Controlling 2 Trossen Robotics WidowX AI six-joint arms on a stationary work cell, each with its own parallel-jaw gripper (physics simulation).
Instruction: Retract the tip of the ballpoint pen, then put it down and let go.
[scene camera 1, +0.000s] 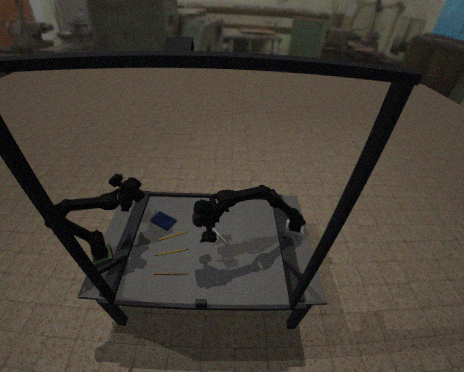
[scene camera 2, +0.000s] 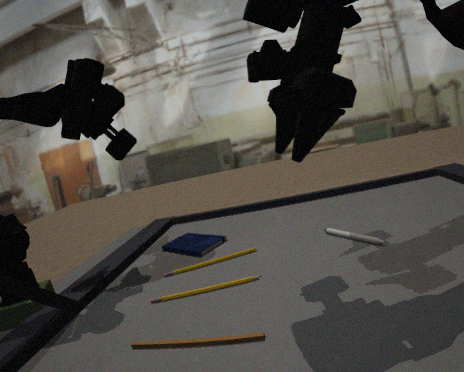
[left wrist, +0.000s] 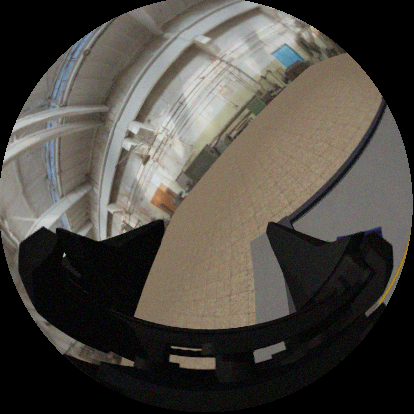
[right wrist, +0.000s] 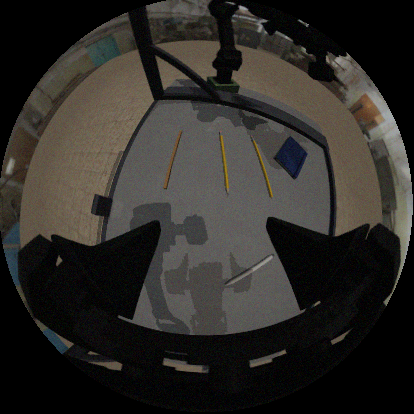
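Where they show: left gripper, fingertip midpoint: (scene camera 2: 109, 129) (left wrist: 217, 226); right gripper, fingertip midpoint: (scene camera 1: 199, 234) (scene camera 2: 286, 157) (right wrist: 214, 224); left arm's base, origin of the base link: (scene camera 1: 101, 253) (right wrist: 222, 79); right arm's base, origin of the base link: (scene camera 1: 294, 227).
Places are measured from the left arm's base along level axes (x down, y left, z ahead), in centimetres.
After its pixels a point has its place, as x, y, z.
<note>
The ballpoint pen (scene camera 1: 220, 236) {3.2, -17.8, 63.1} (scene camera 2: 355, 236) {3.2, -18.0, 62.8} (right wrist: 250, 269) {3.0, -17.1, 62.7} is white and slim. It lies flat and slanted on the grey table (scene camera 1: 240, 290) {4.0, -50.9, 56.0} (scene camera 2: 280, 310) {4.0, -26.5, 41.5} (right wrist: 200, 172) {4.0, -20.8, 36.3}; whether its tip is out is too small to tell. My right gripper (scene camera 2: 289, 153) {-15.1, -23.6, 48.0} (right wrist: 214, 224) {-15.1, -23.6, 48.0} is open and empty. It hangs well above the table, fingers downward; in the right wrist view the pen shows low between its fingers, near the right-hand one. My left gripper (left wrist: 217, 226) {-28.2, 17.8, 25.9} is open and empty, raised near the table's left end in scene camera 1 and far from the pen. The pen does not show in the left wrist view.
Two yellow pencils (scene camera 2: 212, 262) {3.6, -4.4, 38.7} (scene camera 2: 207, 289) {3.5, -14.4, 34.8} and an orange-brown stick (scene camera 2: 200, 341) {3.3, -26.9, 30.3} (right wrist: 173, 160) {3.5, -26.5, 31.0} lie left of the pen in scene camera 1. A dark blue book (scene camera 1: 163, 220) {2.8, 9.1, 38.0} (scene camera 2: 194, 244) {2.8, 7.1, 37.9} (right wrist: 291, 157) {2.8, 7.9, 38.9} lies behind them. Dark frame posts (scene camera 1: 357, 182) {-73.9, -70.2, 71.6} stand at the table's sides.
</note>
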